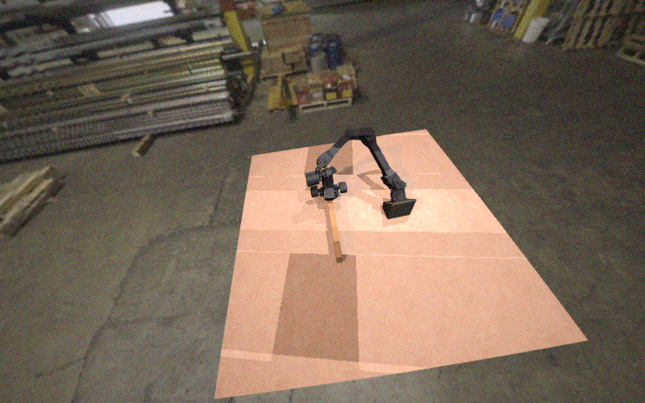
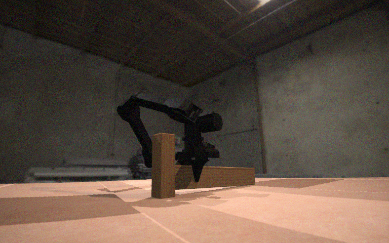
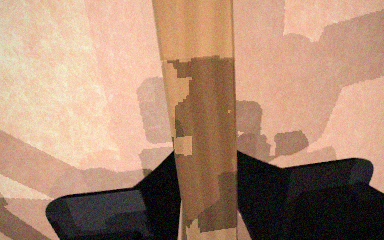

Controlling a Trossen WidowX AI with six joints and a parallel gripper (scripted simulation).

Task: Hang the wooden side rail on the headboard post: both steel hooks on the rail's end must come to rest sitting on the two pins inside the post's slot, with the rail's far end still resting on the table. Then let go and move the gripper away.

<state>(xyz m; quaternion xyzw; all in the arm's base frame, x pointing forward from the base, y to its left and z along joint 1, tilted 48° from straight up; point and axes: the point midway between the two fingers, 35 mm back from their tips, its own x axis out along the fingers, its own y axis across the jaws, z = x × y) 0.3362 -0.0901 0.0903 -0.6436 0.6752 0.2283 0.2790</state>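
Right now my gripper tip is 110 mm to the left of the headboard post, 40 mm below it and 10 mm past it.
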